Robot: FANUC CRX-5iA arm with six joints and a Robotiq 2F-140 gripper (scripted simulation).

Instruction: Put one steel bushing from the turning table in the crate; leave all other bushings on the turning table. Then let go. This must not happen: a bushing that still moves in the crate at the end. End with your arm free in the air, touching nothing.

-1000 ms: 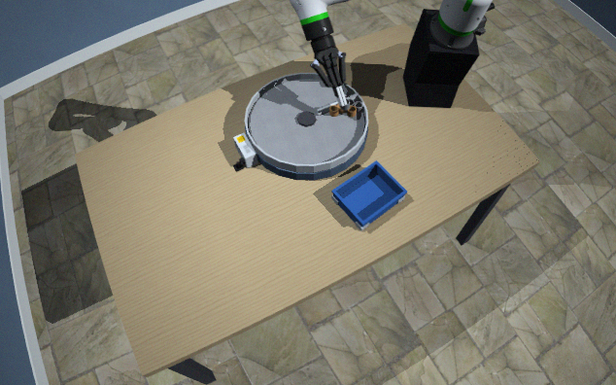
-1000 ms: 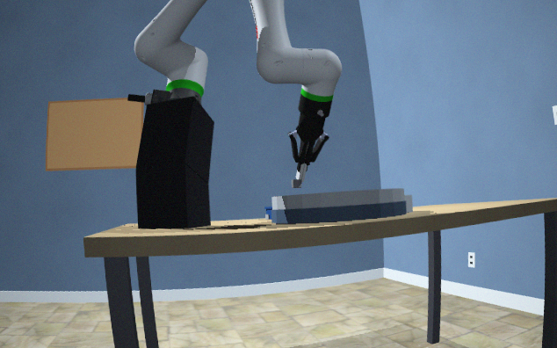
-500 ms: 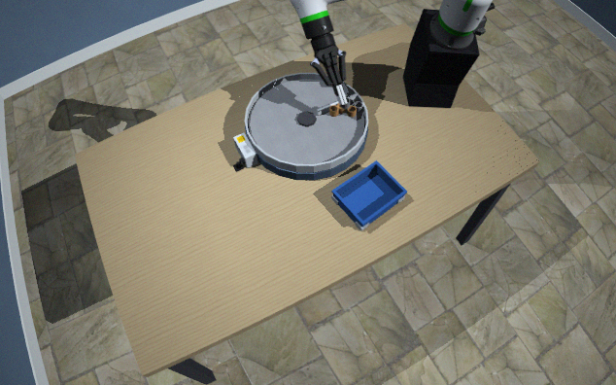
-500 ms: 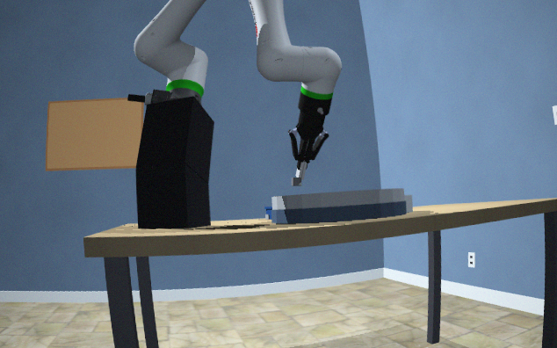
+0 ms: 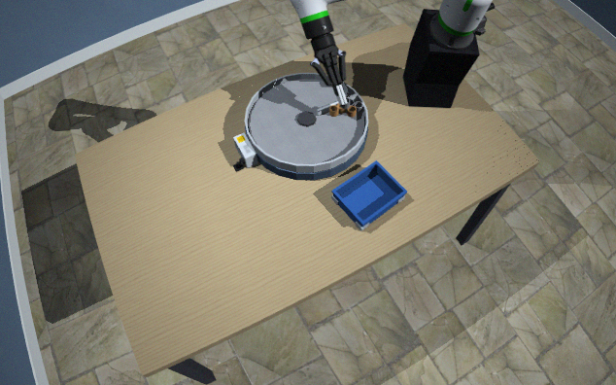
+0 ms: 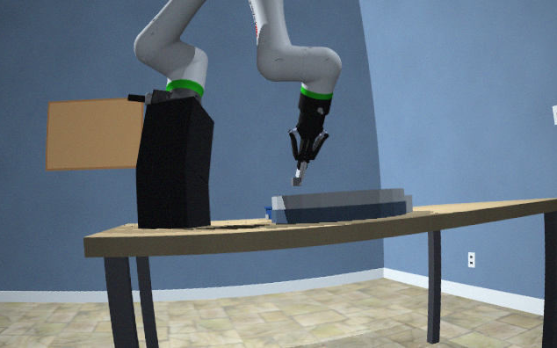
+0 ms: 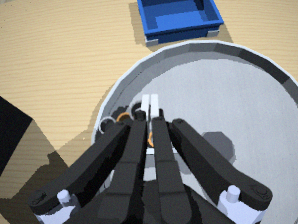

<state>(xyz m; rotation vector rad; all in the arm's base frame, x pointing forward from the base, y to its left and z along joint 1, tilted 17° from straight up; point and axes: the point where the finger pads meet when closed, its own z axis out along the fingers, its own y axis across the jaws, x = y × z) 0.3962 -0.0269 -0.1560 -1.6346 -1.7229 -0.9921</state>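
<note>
My hand is 310 mm to the right of the blue crate, 140 mm above it and 60 mm short of it. Also, from my hand: round grey turning table 110 mm below, 110 mm ahead, 40 mm to the right.
</note>
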